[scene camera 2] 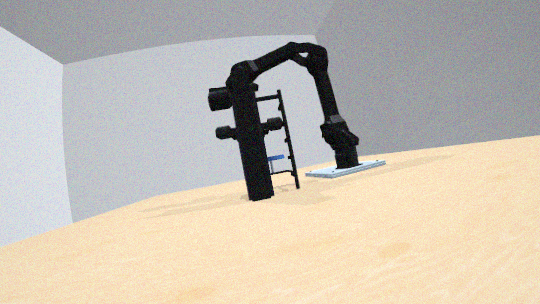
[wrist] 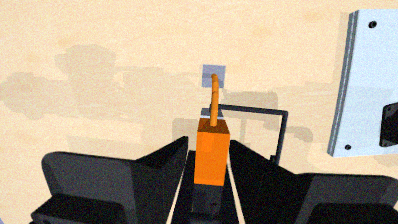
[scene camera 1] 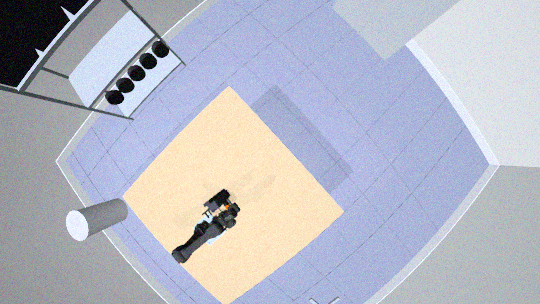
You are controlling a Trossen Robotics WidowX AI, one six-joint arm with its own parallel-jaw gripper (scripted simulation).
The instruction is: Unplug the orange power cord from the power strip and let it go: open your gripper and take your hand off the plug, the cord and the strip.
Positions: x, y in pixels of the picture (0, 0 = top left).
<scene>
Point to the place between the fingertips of the gripper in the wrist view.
208, 143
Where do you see an orange plug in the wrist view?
212, 145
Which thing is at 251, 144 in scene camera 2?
A black upright block.
</scene>
